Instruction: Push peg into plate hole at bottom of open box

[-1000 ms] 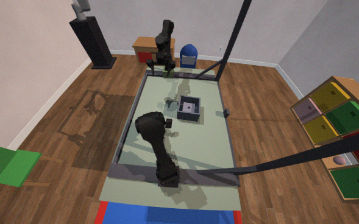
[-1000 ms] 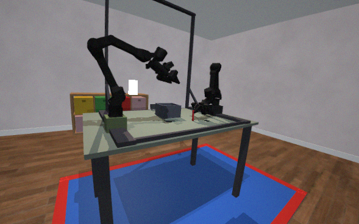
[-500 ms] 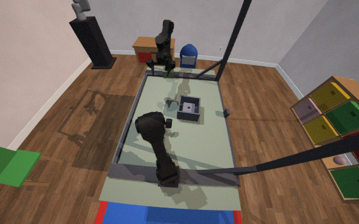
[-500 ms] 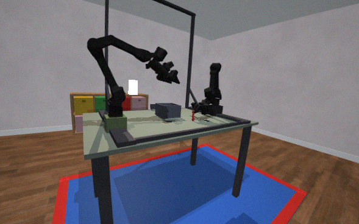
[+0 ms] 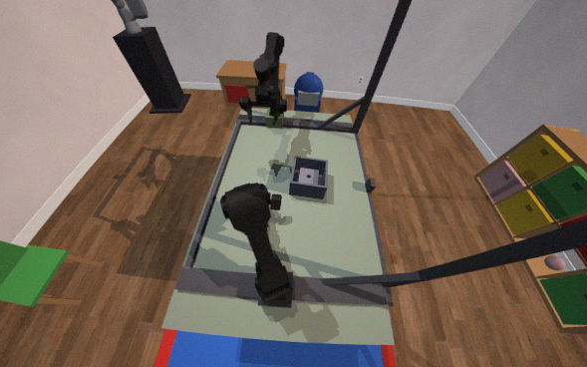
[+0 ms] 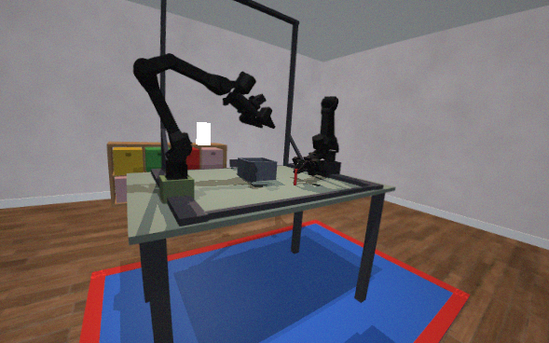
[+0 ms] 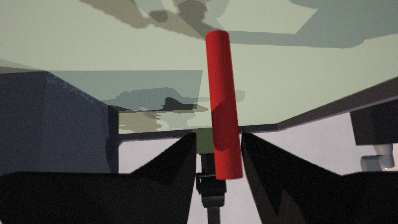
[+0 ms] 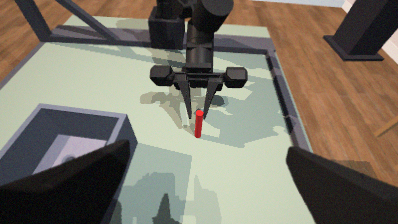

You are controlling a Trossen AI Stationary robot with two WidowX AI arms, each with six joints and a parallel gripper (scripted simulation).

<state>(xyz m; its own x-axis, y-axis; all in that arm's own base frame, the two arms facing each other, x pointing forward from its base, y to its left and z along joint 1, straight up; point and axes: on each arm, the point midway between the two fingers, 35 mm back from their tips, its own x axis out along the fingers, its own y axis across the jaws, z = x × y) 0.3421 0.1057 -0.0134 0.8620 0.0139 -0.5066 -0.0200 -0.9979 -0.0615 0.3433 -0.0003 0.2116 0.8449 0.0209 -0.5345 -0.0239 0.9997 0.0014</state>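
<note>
The red peg is 30 mm to the right of my left hand and 40 mm below it. Round my left hand: pale plate: 220 mm behind, 100 mm to the right, 30 mm below; then box: 220 mm behind, 100 mm to the right, 50 mm below.
</note>
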